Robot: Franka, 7 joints.
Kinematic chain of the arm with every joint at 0, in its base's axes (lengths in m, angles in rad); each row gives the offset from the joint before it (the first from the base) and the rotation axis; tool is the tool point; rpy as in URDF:
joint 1: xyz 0 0 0.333 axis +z
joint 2: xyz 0 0 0 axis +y
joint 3: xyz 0 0 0.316 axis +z
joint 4: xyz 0.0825 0 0 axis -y
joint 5: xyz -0.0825 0 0.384 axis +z
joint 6: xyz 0 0 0 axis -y
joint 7: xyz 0.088 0 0 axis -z
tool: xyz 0 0 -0.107 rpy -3.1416 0 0
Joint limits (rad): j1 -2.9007..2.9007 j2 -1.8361..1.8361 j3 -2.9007..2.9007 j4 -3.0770..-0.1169 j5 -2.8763..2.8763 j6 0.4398..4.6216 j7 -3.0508..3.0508
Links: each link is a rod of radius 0.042 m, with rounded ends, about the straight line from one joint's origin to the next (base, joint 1, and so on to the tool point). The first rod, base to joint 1, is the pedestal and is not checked.
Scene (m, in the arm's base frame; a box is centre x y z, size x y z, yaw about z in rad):
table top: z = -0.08
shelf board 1: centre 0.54 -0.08 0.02 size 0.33 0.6 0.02 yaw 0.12
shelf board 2: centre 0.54 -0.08 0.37 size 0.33 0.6 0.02 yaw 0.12
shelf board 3: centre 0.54 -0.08 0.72 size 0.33 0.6 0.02 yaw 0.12
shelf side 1: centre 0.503 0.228 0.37 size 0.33 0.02 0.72 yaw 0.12
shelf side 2: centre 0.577 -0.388 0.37 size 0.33 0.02 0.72 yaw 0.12
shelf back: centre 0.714 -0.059 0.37 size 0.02 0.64 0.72 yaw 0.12
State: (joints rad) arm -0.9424 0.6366 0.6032 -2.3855 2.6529 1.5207 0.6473
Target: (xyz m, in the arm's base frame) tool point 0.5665 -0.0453 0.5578
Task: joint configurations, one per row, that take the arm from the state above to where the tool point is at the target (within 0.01 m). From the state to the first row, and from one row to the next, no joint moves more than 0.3 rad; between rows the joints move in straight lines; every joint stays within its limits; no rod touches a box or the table.
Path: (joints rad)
1: -1.0292 0.4899 0.5281 -2.6160 2.6157 1.4612 0.6473
2: -1.1160 0.3431 0.4531 -2.8465 2.5784 1.4017 0.6473
3: -1.2028 0.1964 0.3780 -3.0770 2.5412 1.3422 0.6473
4: -1.1287 -0.0563 0.3427 -3.0519 2.5618 1.1828 0.6473
5: -1.0545 -0.3090 0.3074 -3.0269 2.5824 1.0234 0.6473
6: -0.9804 -0.5616 0.2721 -3.0018 2.6029 0.8640 0.6473
7: -0.9062 -0.8143 0.2368 -2.9767 2.6235 0.7046 0.6473
8: -0.8949 -0.5291 0.3900 -2.6977 2.6292 0.9060 0.6473
9: -0.8836 -0.2440 0.5433 -2.4186 2.6349 1.1074 0.6473
10: -0.8722 0.0412 0.6965 -2.1396 2.6406 1.3089 0.6473

